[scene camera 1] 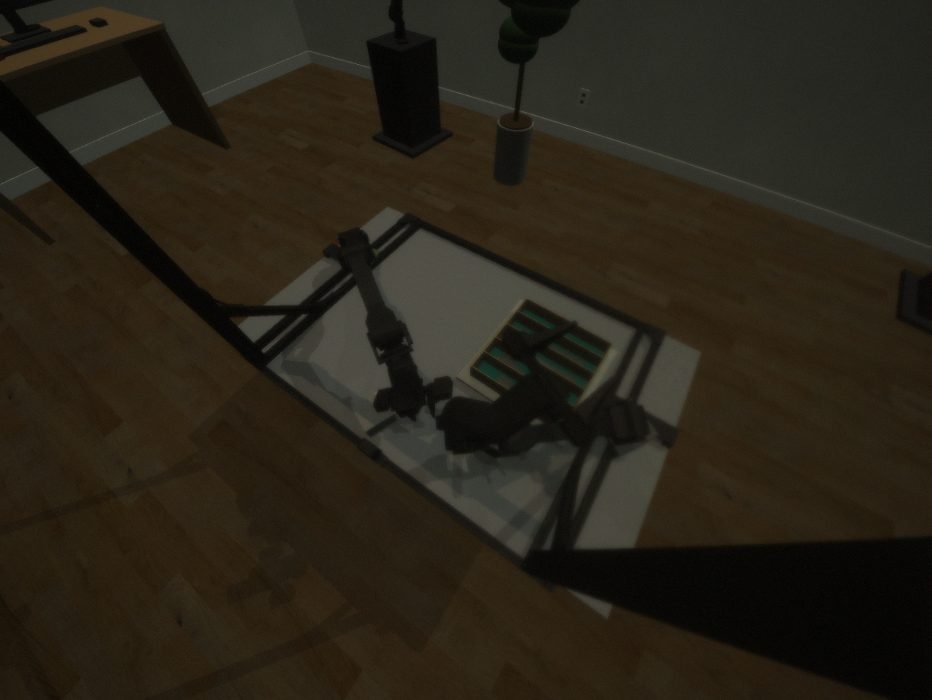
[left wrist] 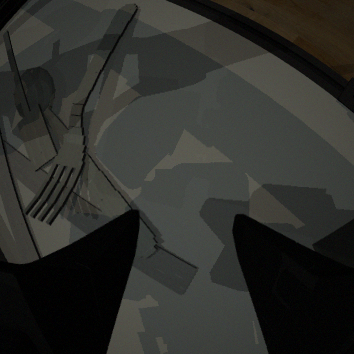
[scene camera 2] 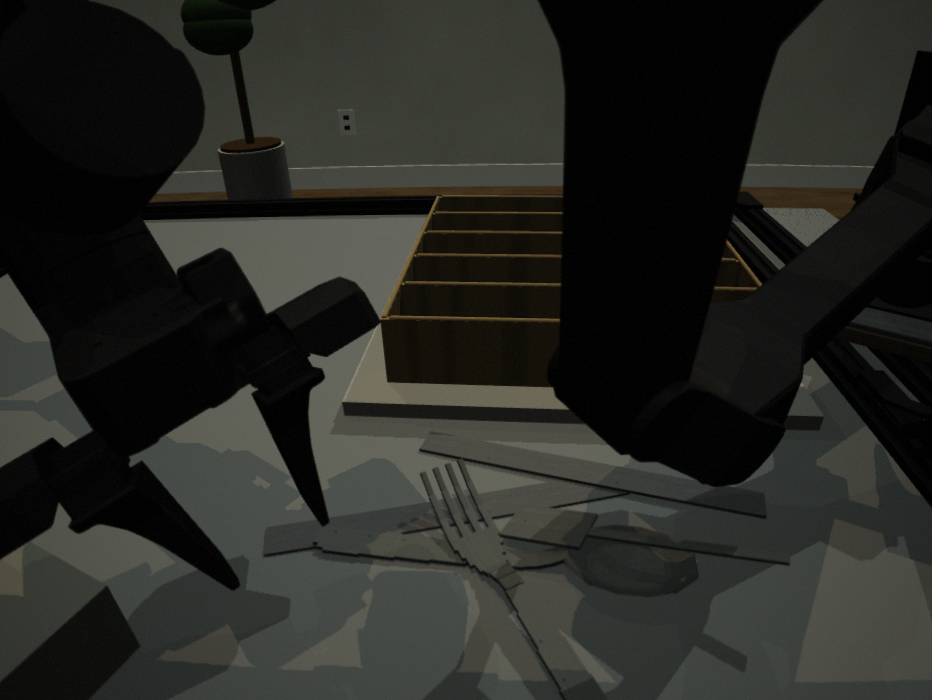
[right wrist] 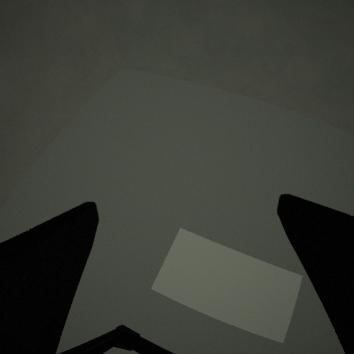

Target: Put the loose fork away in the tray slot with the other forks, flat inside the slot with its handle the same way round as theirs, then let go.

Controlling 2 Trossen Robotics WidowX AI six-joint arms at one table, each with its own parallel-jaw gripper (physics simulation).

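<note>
The loose fork lies across a loose pile of cutlery. In scene camera 2 its tines point towards the tray and its handle towards the camera. My left gripper is part open and empty, left of the fork in scene camera 2. In the left wrist view the fork lies to the left of its fingers. My right gripper is wide open and empty, facing a bare wall. The slotted tray stands behind the pile; the forks in its slot cannot be made out.
A flat strip and a spoon bowl lie near the fork, with other pieces under it. The tray rests on a pale board. My right arm hangs in front of the tray in scene camera 2. Dark rails edge the table.
</note>
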